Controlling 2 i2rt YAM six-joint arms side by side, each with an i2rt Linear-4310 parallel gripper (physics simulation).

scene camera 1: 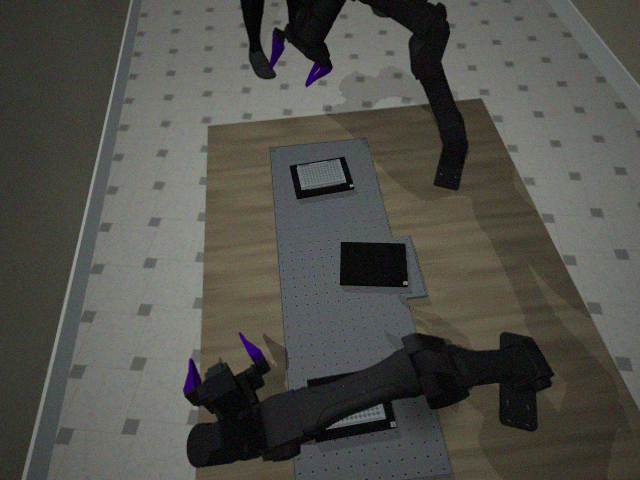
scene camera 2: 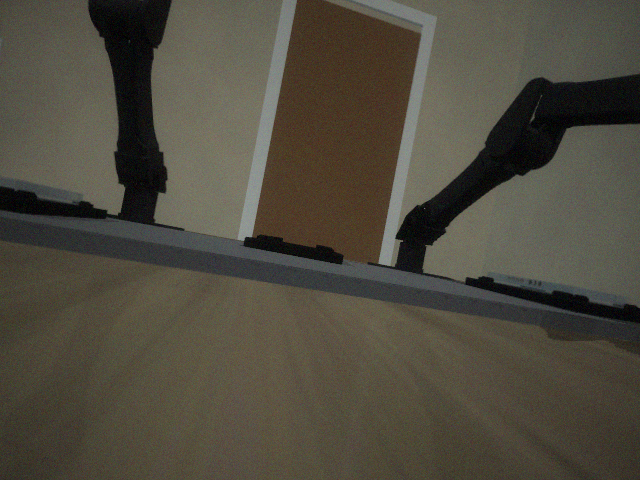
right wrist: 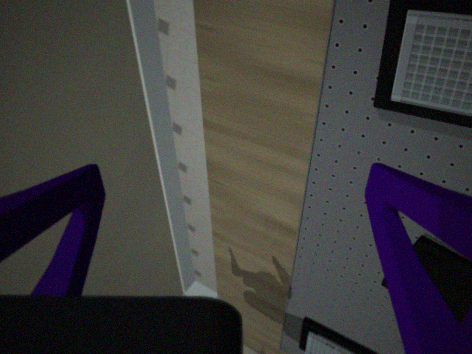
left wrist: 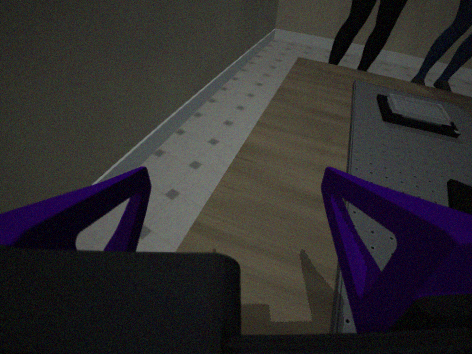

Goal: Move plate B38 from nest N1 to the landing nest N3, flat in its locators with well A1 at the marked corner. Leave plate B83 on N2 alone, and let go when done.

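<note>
A clear well plate (scene camera 1: 320,174) (scene camera 2: 43,191) (left wrist: 419,107) (right wrist: 440,60) sits in the black nest at the top of scene camera 1. A second plate (scene camera 1: 368,414) (scene camera 2: 563,290) (right wrist: 325,346) sits in the bottom nest, partly hidden by the left arm. Their labels are too blurred to read. The middle black nest (scene camera 1: 373,264) (scene camera 2: 292,249) (left wrist: 459,196) holds no plate and has a white corner mark. My left gripper (scene camera 1: 215,347) (left wrist: 236,176) is open and empty, above the table's left edge in scene camera 1. My right gripper (scene camera 1: 288,77) (right wrist: 235,178) is open and empty, beyond the table's top edge.
A grey perforated board (scene camera 1: 330,320) (scene camera 2: 155,251) (left wrist: 395,155) (right wrist: 340,165) carries the nests on a wooden table (scene camera 1: 240,217). The left arm (scene camera 1: 341,392) spans the board's lower part in scene camera 1. People's legs (scene camera 1: 254,31) (left wrist: 372,37) stand beyond the table.
</note>
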